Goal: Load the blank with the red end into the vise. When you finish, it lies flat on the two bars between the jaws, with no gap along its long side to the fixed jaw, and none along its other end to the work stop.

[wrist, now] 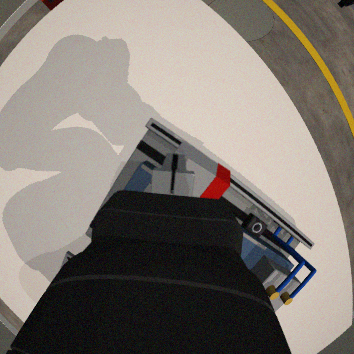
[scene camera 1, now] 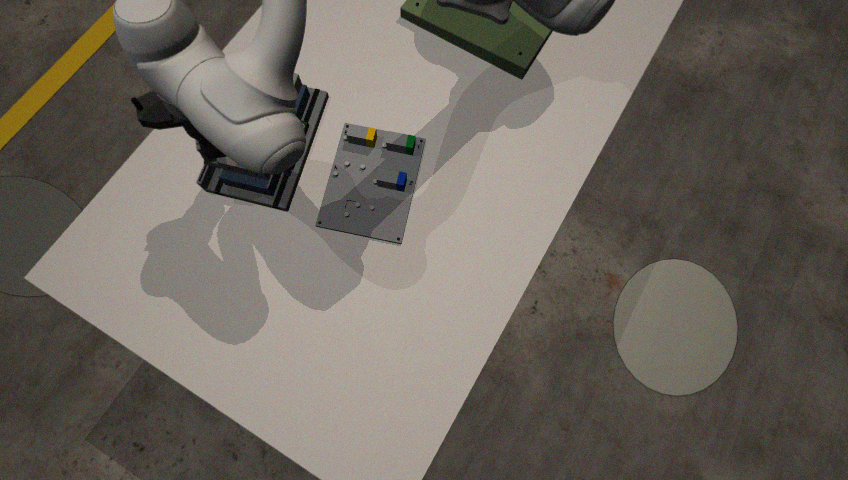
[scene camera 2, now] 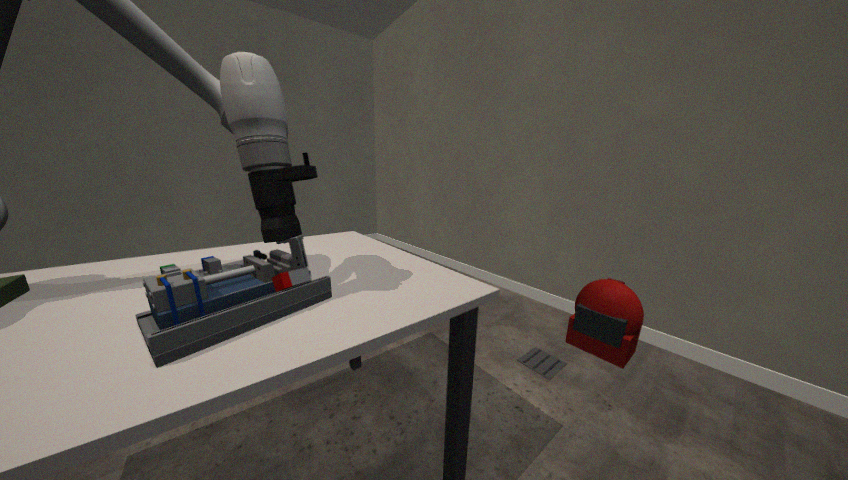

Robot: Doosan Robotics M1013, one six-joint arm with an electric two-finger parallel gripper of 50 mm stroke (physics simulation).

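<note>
The blank with the red end (scene camera 2: 282, 281) (wrist: 216, 182) lies in the vise (scene camera 1: 246, 180) (scene camera 2: 232, 288) (wrist: 135, 182), with its red end toward the blue hoses and its grey body partly covered by the fingers. My gripper (scene camera 2: 304, 267) (wrist: 174, 165) points down into the vise, its fingers shut against each other with a thin dark line between them. The fingertips are low at the blank's grey part, apart from the red end, and look to touch it; no blank shows between them. In scene camera 1 the arm hides the fingers and the blank. Gaps at the fixed jaw and work stop cannot be told.
A grey plate (scene camera 1: 386, 228) beside the vise bears blanks with a yellow end (scene camera 1: 370, 137), a green end (scene camera 1: 410, 144) and a blue end (scene camera 1: 401, 180), plus small pins. Blue hoses (scene camera 2: 171, 300) (wrist: 302, 280) rise at one vise end. A green base (scene camera 1: 470, 41) stands farther back.
</note>
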